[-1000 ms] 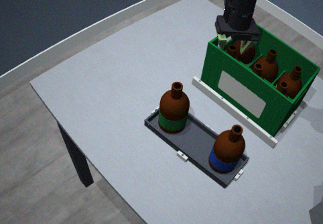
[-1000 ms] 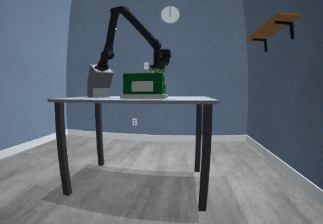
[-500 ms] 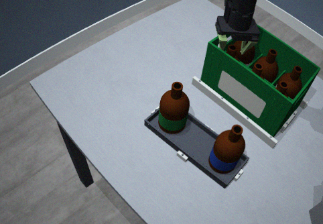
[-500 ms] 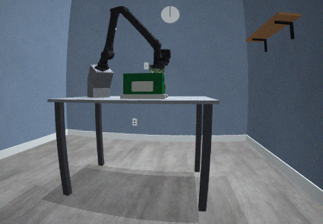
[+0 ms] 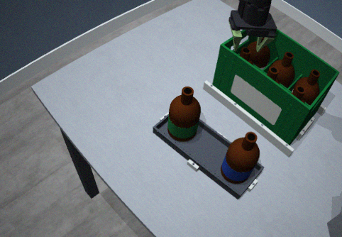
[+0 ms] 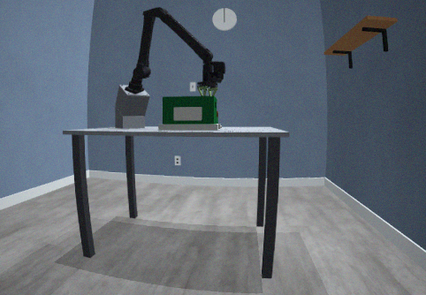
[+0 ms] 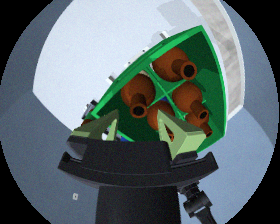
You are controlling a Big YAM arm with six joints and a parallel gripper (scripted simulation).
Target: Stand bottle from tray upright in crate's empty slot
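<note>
Now: hand 90 mm above the brown bottle. The rest, counted from my hand: grey tray 80 mm behind, 200 mm to the left, 160 mm below; crate 90 mm behind, 50 mm to the right, 90 mm below.
</note>
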